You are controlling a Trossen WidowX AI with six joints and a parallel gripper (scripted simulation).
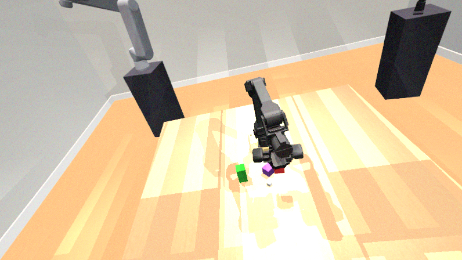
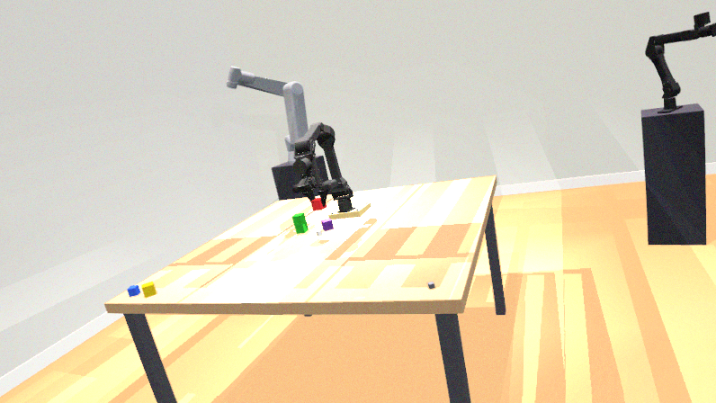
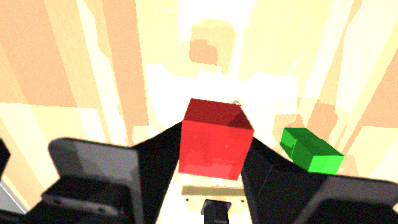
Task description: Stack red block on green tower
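Now: gripper tip 9 cm past the purple block, 5 cm to the left of it and 11 cm above it. The rest, counted from my gripper tip: yellow block (58 cm ahead, 40 cm to the right, 11 cm below); blue block (59 cm ahead, 48 cm to the right, 12 cm below); red block (1 cm above).
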